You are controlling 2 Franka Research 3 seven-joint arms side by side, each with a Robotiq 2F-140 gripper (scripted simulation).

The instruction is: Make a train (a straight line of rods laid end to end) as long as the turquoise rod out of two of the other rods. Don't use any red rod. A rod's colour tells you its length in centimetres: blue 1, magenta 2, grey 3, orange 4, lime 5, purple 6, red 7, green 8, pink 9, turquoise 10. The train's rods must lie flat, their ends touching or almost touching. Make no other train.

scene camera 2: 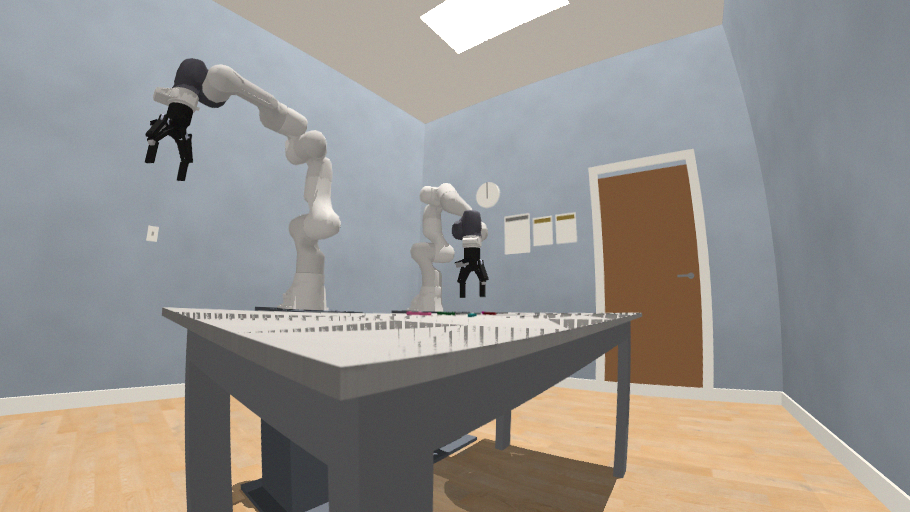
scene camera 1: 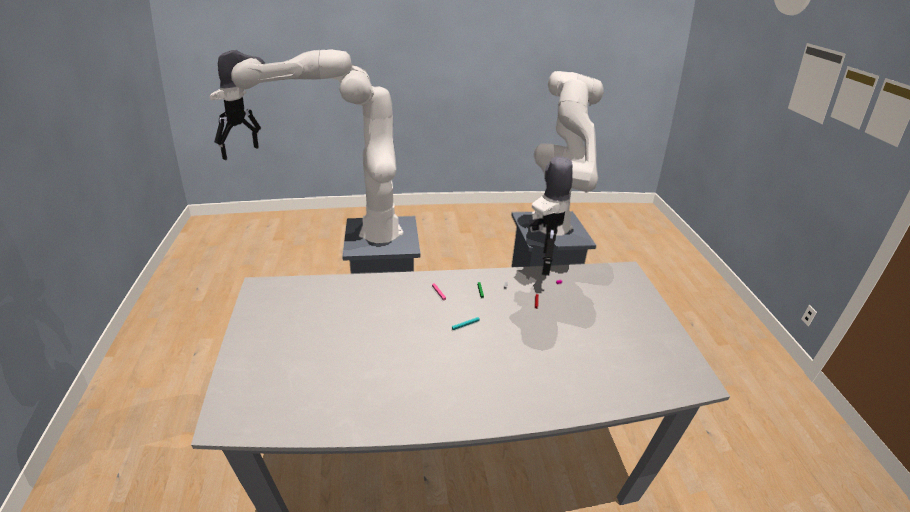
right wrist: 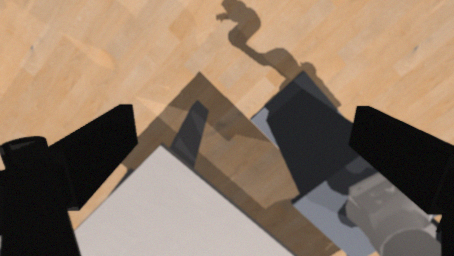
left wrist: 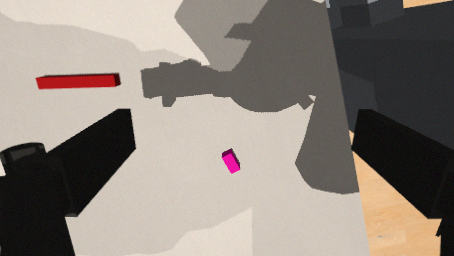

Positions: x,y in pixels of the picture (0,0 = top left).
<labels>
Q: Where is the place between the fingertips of my left gripper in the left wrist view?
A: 243,129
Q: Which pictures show my right gripper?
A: Scene camera 2, scene camera 1 and the right wrist view only.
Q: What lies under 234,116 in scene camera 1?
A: My right gripper.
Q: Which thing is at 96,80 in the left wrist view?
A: A red rod.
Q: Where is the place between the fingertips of my right gripper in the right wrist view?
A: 243,125
</labels>
